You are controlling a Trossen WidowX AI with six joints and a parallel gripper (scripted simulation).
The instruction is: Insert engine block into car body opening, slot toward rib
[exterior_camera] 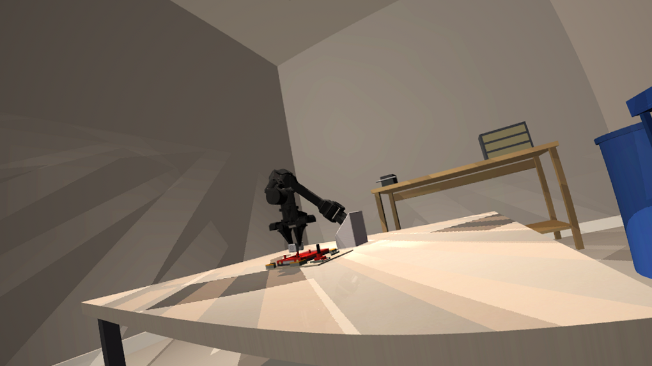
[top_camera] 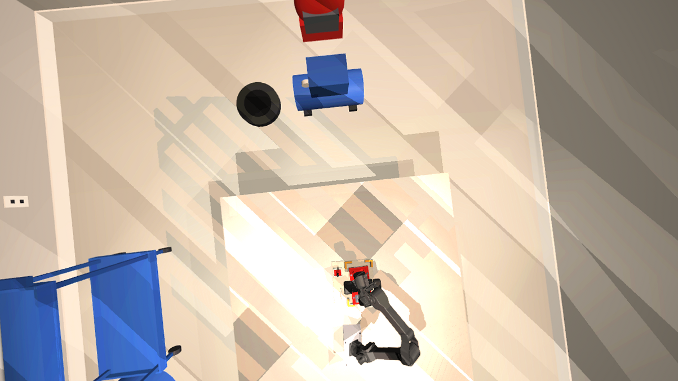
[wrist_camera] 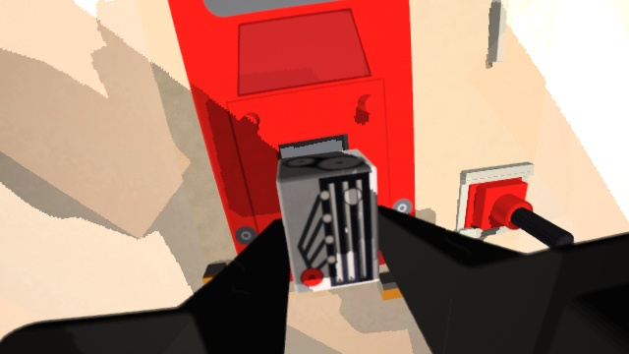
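My gripper tip is now 10 mm above the engine block.
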